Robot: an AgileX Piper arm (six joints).
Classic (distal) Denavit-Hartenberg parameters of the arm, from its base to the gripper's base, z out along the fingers. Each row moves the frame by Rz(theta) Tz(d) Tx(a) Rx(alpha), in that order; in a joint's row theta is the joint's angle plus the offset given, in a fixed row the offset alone. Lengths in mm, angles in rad.
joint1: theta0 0, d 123, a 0, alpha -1.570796
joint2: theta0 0.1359, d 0, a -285, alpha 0
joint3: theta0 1.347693, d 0, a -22, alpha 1.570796
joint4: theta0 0, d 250.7, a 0, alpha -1.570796
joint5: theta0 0, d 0, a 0, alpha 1.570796
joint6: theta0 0, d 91, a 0, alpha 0
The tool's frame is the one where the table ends.
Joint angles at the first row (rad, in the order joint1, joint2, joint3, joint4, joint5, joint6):
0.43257 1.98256 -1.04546 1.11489 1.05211 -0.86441
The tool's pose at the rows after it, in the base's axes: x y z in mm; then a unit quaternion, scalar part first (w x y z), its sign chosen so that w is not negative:
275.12, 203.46, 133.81, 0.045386, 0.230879, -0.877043, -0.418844
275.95, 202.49, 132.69, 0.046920, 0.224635, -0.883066, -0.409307
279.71, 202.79, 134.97, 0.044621, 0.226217, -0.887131, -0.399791
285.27, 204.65, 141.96, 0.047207, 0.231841, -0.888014, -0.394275
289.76, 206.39, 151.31, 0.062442, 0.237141, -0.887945, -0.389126
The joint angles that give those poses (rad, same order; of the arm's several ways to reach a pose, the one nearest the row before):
0.43259 1.98256 -1.04545 1.10092 1.02577 -0.84120
0.43257 1.98258 -1.04708 1.08261 1.01231 -0.81450
0.43257 1.98257 -1.06728 1.05299 1.00755 -0.78571
0.43256 1.98255 -1.10818 1.01365 1.03002 -0.74218
0.43255 1.98257 -1.15798 0.96270 1.08130 -0.67785

